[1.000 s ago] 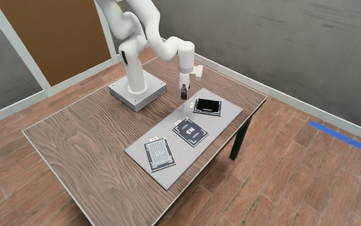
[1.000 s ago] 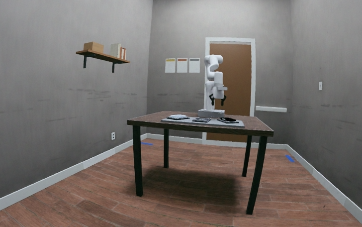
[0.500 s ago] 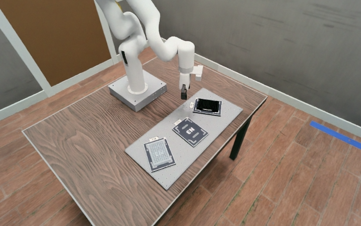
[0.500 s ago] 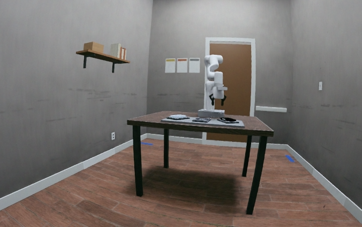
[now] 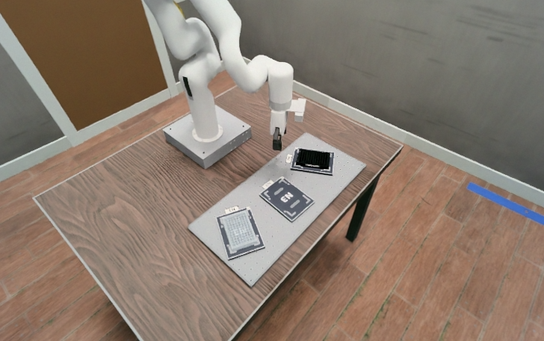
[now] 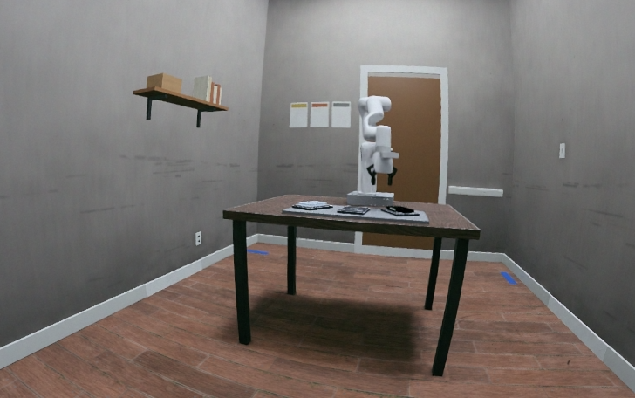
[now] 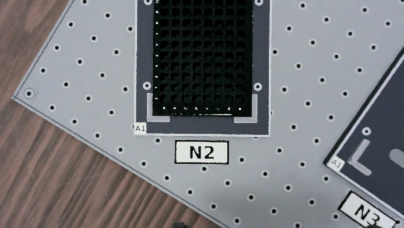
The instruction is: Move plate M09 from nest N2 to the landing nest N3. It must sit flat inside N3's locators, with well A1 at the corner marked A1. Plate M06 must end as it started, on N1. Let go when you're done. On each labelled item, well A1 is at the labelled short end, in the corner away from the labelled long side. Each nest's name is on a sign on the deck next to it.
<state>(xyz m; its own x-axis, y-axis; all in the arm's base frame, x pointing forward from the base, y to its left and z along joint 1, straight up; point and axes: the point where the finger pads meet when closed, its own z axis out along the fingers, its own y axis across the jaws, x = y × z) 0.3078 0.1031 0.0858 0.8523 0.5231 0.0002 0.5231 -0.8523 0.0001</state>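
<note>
My gripper is now 9 cm short of the black well plate, 10 cm to the right of it and 11 cm above it. Also, from my hand: pale translucent well plate (11 cm ahead, 32 cm to the right, 11 cm below).
</note>
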